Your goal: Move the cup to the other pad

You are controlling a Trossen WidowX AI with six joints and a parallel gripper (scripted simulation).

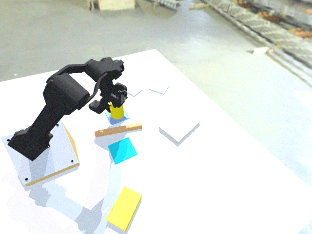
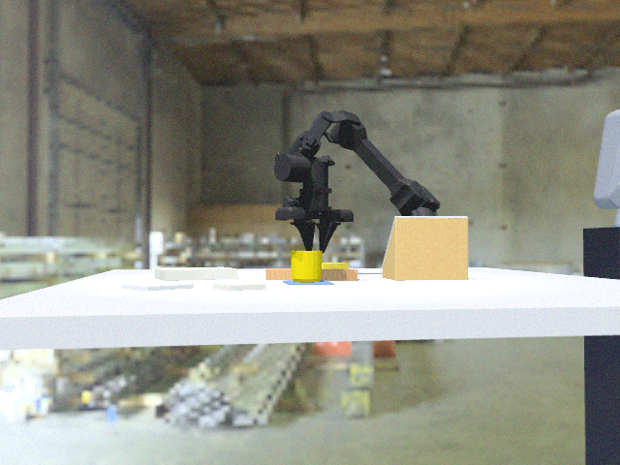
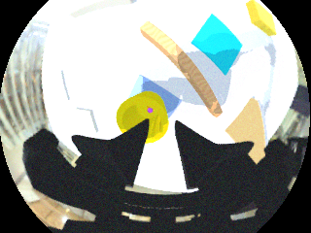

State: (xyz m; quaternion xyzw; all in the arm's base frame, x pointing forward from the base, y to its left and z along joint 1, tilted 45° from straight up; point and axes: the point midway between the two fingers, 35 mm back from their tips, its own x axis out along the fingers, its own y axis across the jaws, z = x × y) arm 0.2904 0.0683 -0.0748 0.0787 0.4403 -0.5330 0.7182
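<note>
The yellow cup lies 2 cm ahead of my gripper tip, 1 cm to the left of it and 3 cm below it. Round my gripper tip: wooden bar: 9 cm to the right, 6 cm below; then blue pad: 2 cm ahead, 2 cm to the left, 7 cm below; then cyan pad: 2 cm behind, 19 cm to the right, 7 cm below.
</note>
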